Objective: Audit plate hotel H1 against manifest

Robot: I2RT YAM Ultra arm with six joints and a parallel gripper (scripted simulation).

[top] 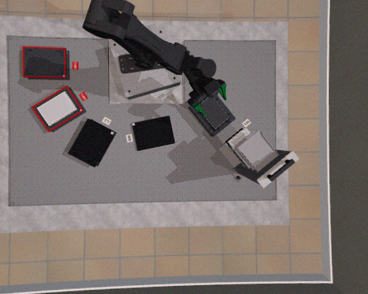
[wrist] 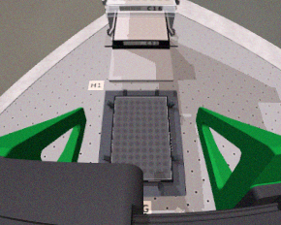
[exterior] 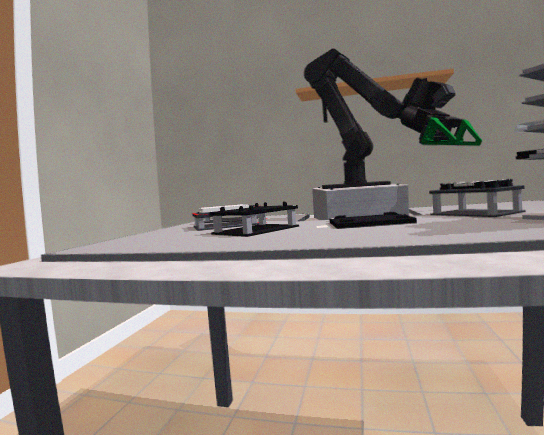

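Right now the regrip nest RG is 10 mm ahead of my hand, 10 mm to the left of it and 110 mm below it. Also, from my hand: recovery nest N6: 60 mm ahead, 250 mm to the right, 160 mm below; then H1 tag: 80 mm ahead, 160 mm to the left, 170 mm below; then landing nest L1: 60 mm ahead, 500 mm to the right, 120 mm below.
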